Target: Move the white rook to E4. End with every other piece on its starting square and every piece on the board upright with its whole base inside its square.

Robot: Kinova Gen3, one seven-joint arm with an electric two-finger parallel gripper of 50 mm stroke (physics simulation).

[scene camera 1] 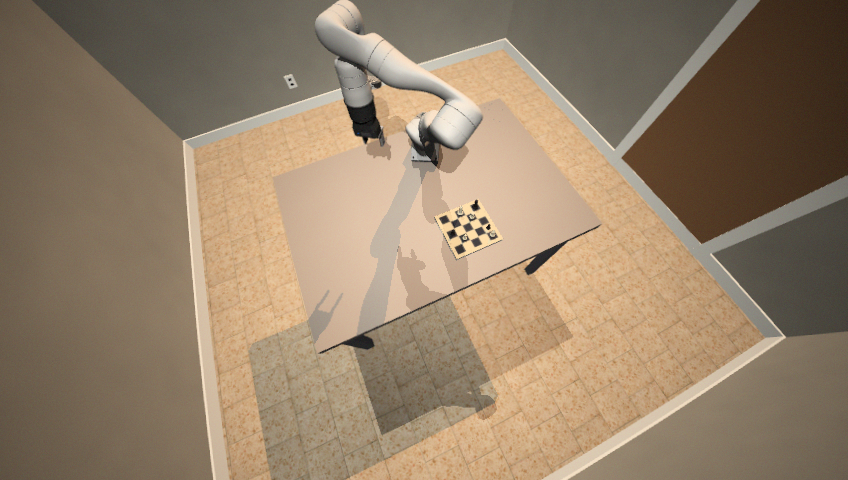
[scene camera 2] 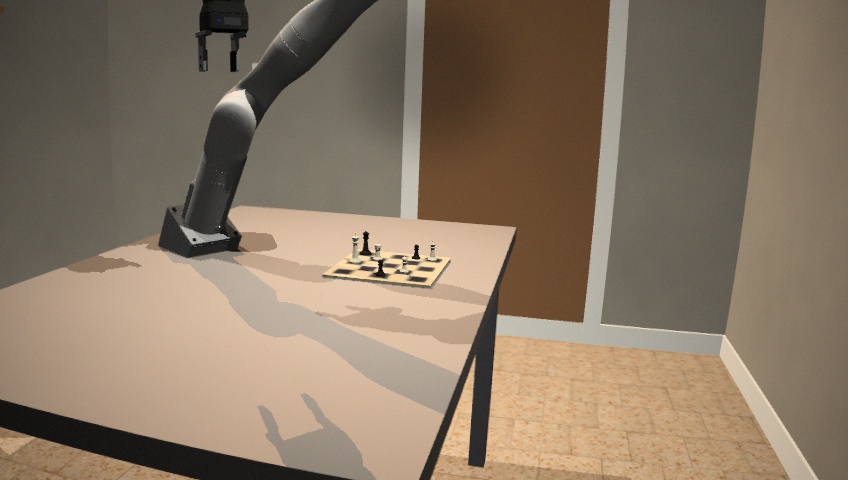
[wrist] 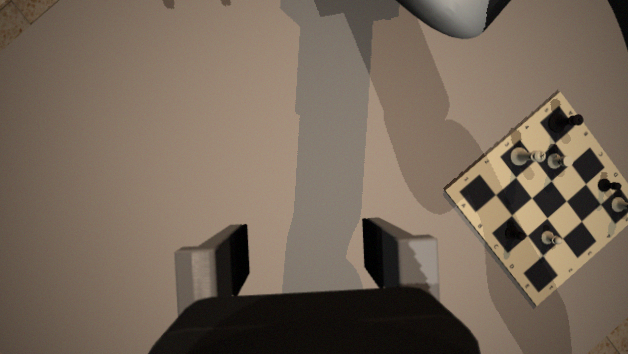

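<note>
The white rook stands upright on B4 of the chessboard, beside the white king on A3. Square E4 is a bare light square. My gripper is open and empty. It hangs high above the table's back side, left of the arm base in scene camera 1 and far from the board.
A tall black piece stands on A5, black pawns on C1 and D5, a white pawn on D2. A white piece stands on E5, beside E4. The arm base is bolted at the table's back.
</note>
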